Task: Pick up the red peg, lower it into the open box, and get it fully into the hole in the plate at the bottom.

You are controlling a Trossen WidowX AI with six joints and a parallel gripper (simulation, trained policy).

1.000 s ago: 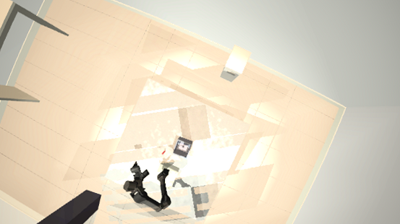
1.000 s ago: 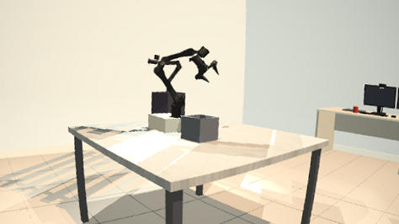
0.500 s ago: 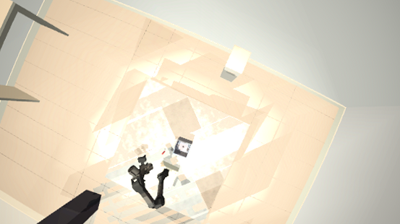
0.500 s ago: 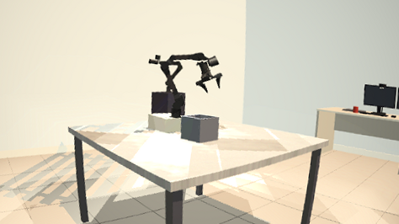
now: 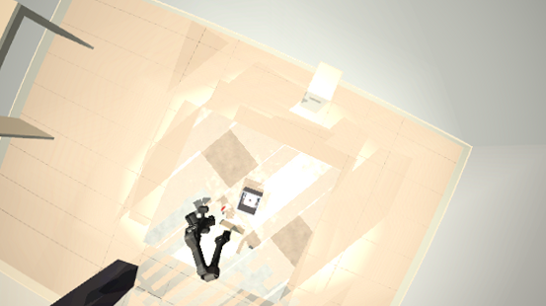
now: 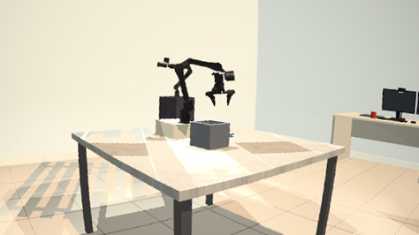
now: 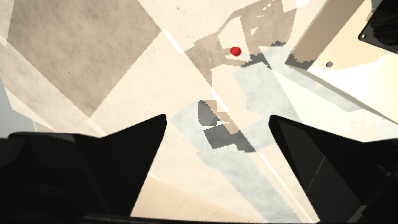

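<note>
The red peg is 170 mm below my gripper tip, 50 mm to the right of it and 10 mm behind it.
</note>
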